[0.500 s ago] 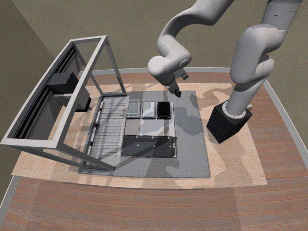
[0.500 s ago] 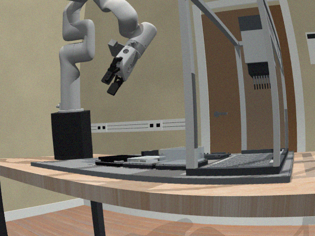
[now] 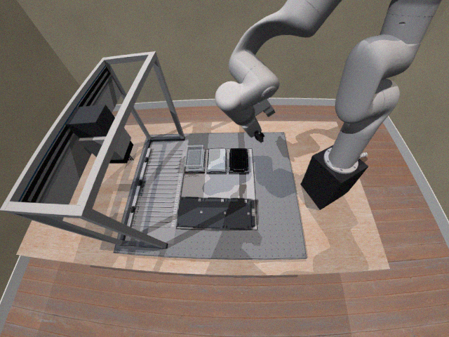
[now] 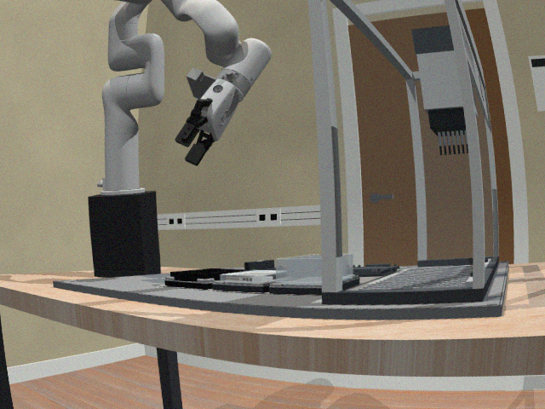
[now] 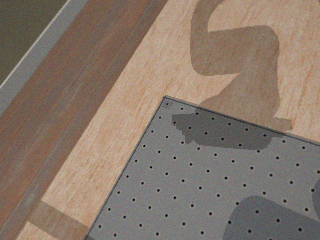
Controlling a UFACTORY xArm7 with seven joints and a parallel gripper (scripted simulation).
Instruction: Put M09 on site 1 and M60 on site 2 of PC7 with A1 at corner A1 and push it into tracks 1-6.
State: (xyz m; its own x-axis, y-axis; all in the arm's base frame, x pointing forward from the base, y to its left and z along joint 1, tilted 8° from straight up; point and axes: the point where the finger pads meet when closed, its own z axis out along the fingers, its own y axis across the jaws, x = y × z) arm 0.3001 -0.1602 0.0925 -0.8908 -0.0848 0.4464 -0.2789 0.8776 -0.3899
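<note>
Now: the 384-well plate M60 16 cm ahead of my hand, 4 cm to the right of it and 24 cm below it. Also, from my hand: nest S2: 16 cm ahead, 4 cm to the right, 25 cm below; black plate m06: 5 cm ahead, 2 cm to the right, 24 cm below; deep-well block M09: 27 cm ahead, 6 cm to the right, 23 cm below.
</note>
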